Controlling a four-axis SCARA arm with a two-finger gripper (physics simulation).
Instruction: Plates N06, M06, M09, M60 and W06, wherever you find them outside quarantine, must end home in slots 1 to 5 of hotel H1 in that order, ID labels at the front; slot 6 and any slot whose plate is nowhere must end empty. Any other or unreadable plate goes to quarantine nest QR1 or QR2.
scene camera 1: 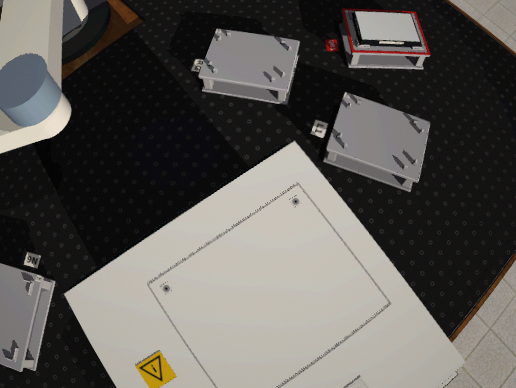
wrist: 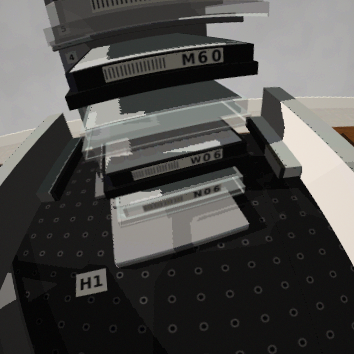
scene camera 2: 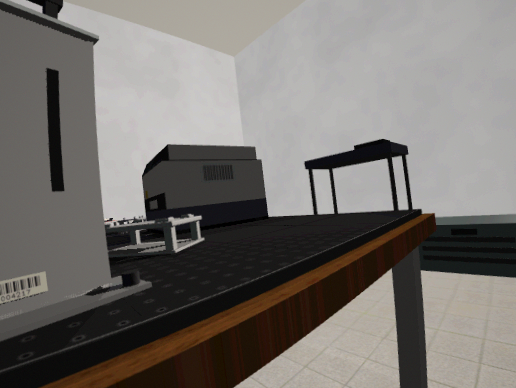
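Pixels of known places: gripper, fingertip midpoint: (wrist: 162,114); arm's base, link origin: (scene camera 1: 62,27).
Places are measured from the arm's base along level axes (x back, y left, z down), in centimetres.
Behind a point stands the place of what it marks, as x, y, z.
Observation:
In the wrist view my gripper (wrist: 162,114) @[-31.2, -50.4, -15.7] has its pads against both sides of a clear plate (wrist: 142,127) @[-32.0, -49.0, -15.8] at the third level of hotel H1 (wrist: 145,247) @[-34.9, -51.2, -2.1]; it looks shut on this plate, which shows no readable label. Below it are dark plate W06 (wrist: 175,167) @[-30.8, -49.2, -13.1] in slot 2 and clear plate N06 (wrist: 180,200) @[-30.8, -49.3, -10.4] in slot 1. Black plate M60 (wrist: 165,65) @[-30.6, -49.3, -18.3] is in slot 4, label at the front. A clear plate (wrist: 150,6) @[-30.8, -48.6, -20.6] at slot 5 is cut off, its ID out of view. A pale-topped plate (scene camera 1: 387,27) @[-57.0, 46.2, -7.7] sits on a red-rimmed nest (scene camera 1: 425,47) @[-64.8, 49.7, -6.3].
Raised grey nests stand near labels RG (scene camera 1: 197,65) @[-35.7, 15.0, -1.3], L1 (scene camera 1: 319,128) @[-62.0, 22.0, -1.3] and N6 (scene camera 1: 32,260) @[-45.9, -32.6, -1.3]. A large white cabinet (scene camera 1: 250,300) @[-78.6, -8.0, -26.4] fills the lower part of scene view 1; the arm (scene camera 1: 30,90) @[-45.3, -12.3, -31.9] is upper left. A grey housing (scene camera 2: 75,150) @[-39.2, -63.3, -14.1], instrument (scene camera 2: 205,185) @[-75.5, -24.0, -14.2] and dark stand (scene camera 2: 357,154) also show.

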